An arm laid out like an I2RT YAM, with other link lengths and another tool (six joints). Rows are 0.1 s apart.
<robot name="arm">
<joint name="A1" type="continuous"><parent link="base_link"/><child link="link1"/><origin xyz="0 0 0.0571" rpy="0 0 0"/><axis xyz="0 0 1"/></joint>
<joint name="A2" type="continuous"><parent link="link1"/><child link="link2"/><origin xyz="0.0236 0.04 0.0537" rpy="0 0 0"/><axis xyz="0 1 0"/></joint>
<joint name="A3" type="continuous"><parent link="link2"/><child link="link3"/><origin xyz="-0.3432 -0.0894 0" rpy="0 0 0"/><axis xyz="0 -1 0"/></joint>
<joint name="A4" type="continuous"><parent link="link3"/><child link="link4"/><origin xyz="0.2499 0.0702 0.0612" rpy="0 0 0"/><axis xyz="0 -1 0"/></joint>
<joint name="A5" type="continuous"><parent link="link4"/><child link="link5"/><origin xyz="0.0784 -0.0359 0.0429" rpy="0 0 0"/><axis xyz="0 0 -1"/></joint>
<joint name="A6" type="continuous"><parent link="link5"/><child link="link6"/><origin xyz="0.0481 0 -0.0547" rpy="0 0 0"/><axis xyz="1 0 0"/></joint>
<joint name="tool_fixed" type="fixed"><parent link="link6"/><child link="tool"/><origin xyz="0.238 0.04 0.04" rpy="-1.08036 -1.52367 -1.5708"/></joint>
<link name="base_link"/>
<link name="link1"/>
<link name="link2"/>
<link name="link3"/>
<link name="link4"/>
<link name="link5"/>
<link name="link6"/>
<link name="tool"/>
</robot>
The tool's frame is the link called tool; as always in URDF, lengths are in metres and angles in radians. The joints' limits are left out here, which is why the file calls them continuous.
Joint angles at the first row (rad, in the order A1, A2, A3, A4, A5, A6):
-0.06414, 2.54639, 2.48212, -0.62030, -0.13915, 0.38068
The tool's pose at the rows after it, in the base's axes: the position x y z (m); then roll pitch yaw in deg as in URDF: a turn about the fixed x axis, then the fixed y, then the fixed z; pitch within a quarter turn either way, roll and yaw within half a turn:
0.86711 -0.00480 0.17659 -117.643 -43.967 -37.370
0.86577 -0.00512 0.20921 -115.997 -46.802 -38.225
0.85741 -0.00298 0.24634 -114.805 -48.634 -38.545
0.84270 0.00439 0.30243 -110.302 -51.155 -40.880
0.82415 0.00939 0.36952 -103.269 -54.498 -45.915
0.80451 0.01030 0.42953 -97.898 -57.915 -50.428
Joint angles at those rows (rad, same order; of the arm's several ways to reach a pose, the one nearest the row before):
-0.06360, 2.52472, 2.48274, -0.60359, -0.15015, 0.36894
-0.06442, 2.48085, 2.45849, -0.57284, -0.14889, 0.35611
-0.06482, 2.43693, 2.47468, -0.60039, -0.15378, 0.34480
-0.06518, 2.35365, 2.44274, -0.58589, -0.17845, 0.34792
-0.06592, 2.25697, 2.39630, -0.54144, -0.19679, 0.36144
-0.06581, 2.19060, 2.41201, -0.54523, -0.19435, 0.35755

